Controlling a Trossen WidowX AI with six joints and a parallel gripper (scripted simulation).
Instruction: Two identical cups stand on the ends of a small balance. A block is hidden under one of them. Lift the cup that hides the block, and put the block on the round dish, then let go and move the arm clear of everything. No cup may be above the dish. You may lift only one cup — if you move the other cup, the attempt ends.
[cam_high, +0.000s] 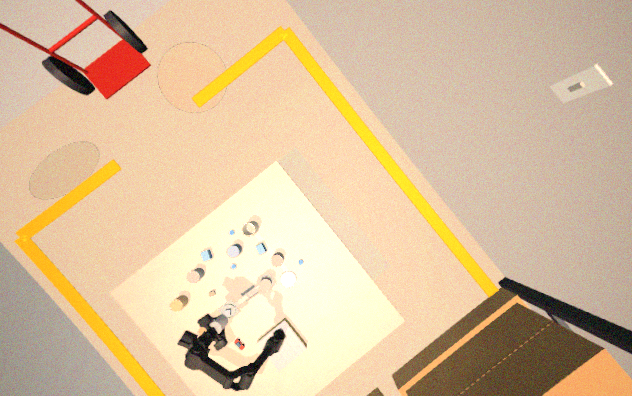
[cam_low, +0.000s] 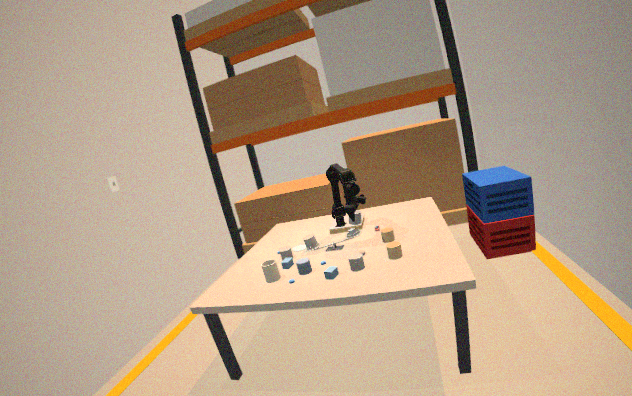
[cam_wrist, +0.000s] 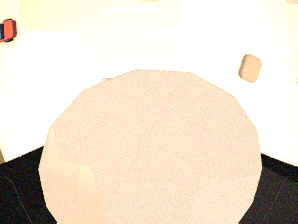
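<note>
My gripper tip is 20 mm past the white round dish, 400 mm to the left of it and 150 mm above it. Also, from my gripper tip: red block (220 mm behind, 50 mm to the left, 140 mm below).
</note>
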